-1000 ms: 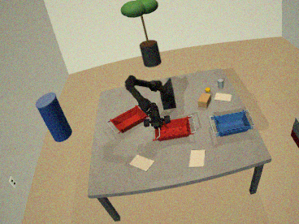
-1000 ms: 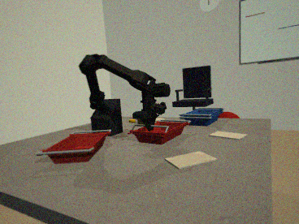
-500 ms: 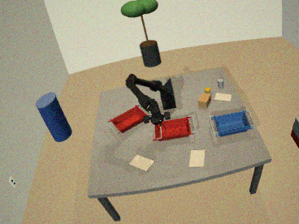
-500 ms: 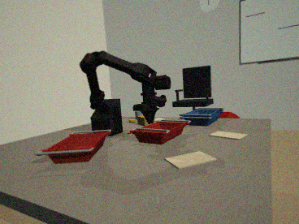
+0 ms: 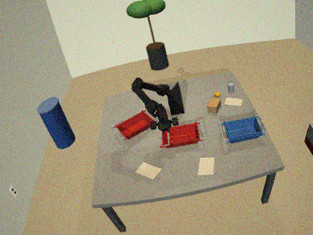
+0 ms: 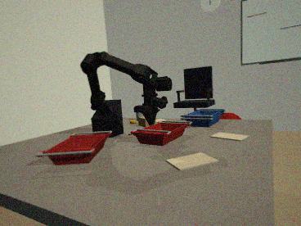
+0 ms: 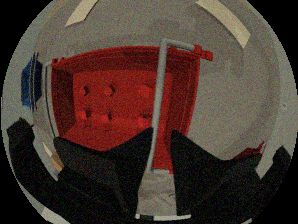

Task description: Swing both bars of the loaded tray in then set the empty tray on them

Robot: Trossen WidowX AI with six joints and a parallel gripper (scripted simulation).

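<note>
Right now the red tray is 21 cm behind my gripper tip, 24 cm to the right of it and 5 cm below it. Round my gripper tip: grey cylinder 48 cm behind, 62 cm to the left, 6 cm below; then small yellow piece 45 cm behind, 48 cm to the left, 8 cm below; then tan block 28 cm behind, 41 cm to the left, 6 cm below.
</note>
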